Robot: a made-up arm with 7 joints. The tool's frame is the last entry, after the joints.
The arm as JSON. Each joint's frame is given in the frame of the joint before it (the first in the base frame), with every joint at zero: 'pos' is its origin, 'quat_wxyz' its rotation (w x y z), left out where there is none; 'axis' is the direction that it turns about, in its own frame. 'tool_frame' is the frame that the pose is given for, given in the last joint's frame.
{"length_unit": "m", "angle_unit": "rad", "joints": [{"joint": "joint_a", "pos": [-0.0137, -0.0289, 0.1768], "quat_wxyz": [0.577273, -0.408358, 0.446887, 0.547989], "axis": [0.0, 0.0, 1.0]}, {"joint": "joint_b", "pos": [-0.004, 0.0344, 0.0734], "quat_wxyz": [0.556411, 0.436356, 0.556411, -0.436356], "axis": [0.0, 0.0, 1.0]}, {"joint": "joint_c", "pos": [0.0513, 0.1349, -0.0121], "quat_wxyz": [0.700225, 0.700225, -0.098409, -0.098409], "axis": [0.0, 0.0, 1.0]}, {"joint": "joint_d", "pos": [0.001, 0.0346, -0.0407], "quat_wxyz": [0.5, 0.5, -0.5, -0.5], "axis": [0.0, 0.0, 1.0]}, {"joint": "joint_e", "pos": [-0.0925, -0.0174, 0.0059], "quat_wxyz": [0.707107, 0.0, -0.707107, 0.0], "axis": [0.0, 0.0, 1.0]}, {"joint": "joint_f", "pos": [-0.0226, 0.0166, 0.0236], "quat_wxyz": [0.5, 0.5, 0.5, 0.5], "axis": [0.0, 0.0, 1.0]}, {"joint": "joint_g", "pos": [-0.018, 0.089, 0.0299], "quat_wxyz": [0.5, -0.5, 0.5, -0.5], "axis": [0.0, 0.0, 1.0]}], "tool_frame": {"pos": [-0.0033, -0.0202, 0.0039], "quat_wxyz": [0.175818, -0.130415, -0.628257, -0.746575]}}
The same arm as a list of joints. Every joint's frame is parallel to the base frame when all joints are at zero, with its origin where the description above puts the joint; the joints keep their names.
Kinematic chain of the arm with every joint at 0, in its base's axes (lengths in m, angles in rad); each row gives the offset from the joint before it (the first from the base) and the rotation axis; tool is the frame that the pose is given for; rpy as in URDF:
joint_a: xyz -0.0137 -0.0289 0.1768 axis 0.068403 0.961235 0.26711
joint_b: xyz -0.0293 0.0718 0.0241 axis 0.968889 -0.0002 -0.247497
joint_c: xyz -0.0473 -0.0121 -0.1363 axis 0.247497 -0.0001 0.968889
joint_d: xyz 0.0235 -0.0010 -0.0480 axis 0.0002 1 0
joint_e: xyz 0.0853 0.0059 -0.0397 axis 0.968889 -0.0002 -0.247497
joint_f: xyz 0.0270 -0.0226 0.0102 axis 0.0002 1 0
joint_g: xyz 0.0818 0.0299 -0.0395 axis 0.247497 -0.0001 0.968889
tool: xyz 0.0042 0.0202 0.0030 rpy 1.4027 -0.1800 0.1002

